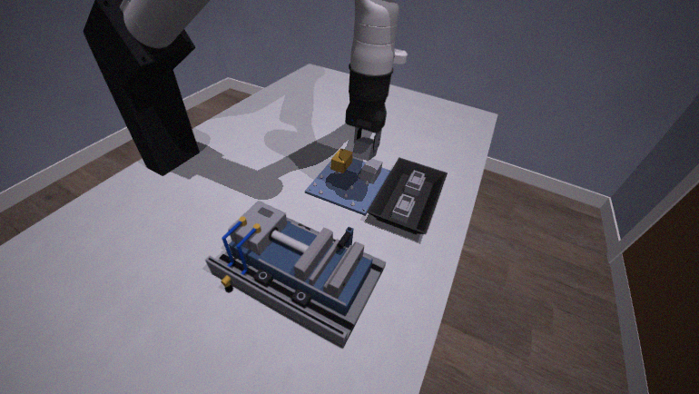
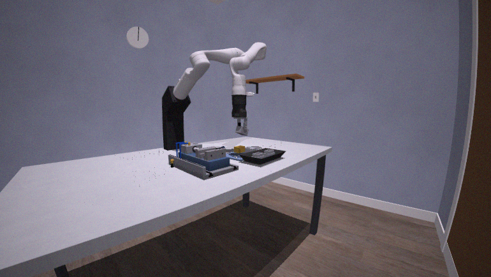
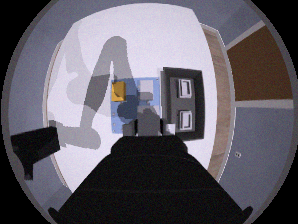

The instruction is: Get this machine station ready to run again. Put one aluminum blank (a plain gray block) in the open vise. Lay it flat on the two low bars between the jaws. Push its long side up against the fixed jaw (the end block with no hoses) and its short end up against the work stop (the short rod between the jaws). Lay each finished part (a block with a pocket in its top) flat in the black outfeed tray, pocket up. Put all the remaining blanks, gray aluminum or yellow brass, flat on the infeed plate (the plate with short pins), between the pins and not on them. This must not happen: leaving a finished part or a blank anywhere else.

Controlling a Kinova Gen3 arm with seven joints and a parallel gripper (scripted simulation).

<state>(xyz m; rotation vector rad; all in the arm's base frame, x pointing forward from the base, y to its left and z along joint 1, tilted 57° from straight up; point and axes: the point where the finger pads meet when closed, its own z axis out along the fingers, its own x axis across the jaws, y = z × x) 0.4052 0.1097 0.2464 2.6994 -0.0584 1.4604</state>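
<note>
Right now the infeed plate is 18 cm below my hand, 4 cm to the left of it and 4 cm behind it. The rest, counted from my hand: black outfeed tray: 17 cm below, 12 cm ahead, 2 cm to the left; gray aluminum blank: 3 cm below; yellow brass blank: 15 cm below, 10 cm to the left, 8 cm behind.
</note>
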